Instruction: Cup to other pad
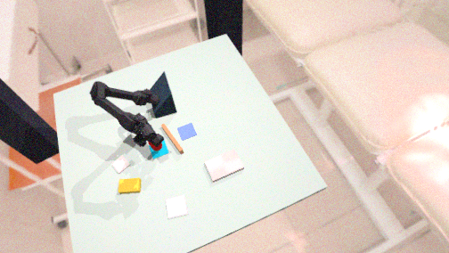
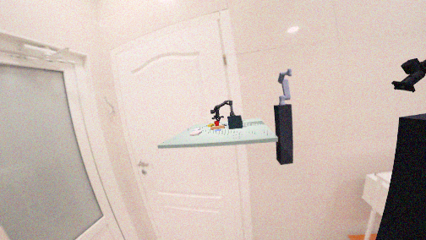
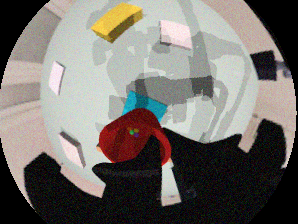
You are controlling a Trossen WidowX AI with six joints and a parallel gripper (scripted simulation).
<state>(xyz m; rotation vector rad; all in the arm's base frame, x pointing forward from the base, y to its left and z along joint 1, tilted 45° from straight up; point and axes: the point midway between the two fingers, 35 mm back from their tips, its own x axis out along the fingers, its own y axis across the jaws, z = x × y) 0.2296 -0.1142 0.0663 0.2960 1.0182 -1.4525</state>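
My gripper tip is 30 mm short of the cyan pad, 10 mm to the right of it and 80 mm above it. From my gripper tip the other things lie so: blue pad (10 mm ahead, 200 mm to the left, 80 mm below); then red cup (30 mm ahead, 10 mm to the left); then orange bar (20 mm ahead, 110 mm to the left, 60 mm below).
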